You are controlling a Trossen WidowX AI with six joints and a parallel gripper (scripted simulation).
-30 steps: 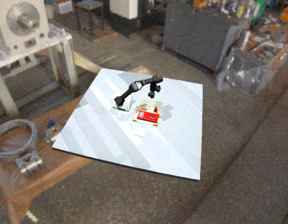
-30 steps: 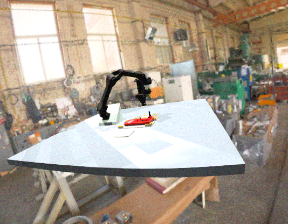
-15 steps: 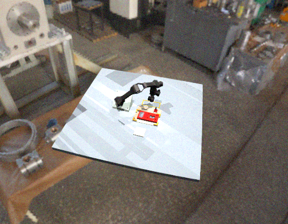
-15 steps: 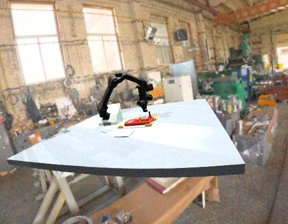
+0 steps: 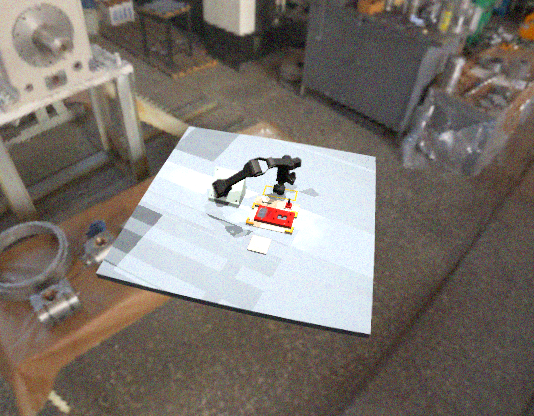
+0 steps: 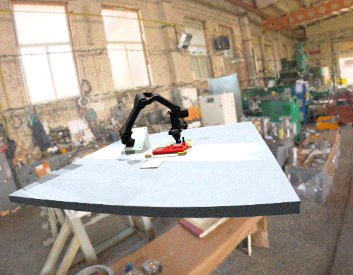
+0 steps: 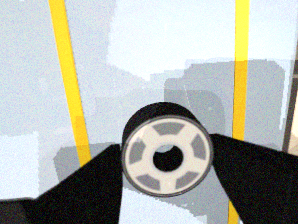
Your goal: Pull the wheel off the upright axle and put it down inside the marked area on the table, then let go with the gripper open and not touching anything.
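The dark wheel lies right at my gripper tip.
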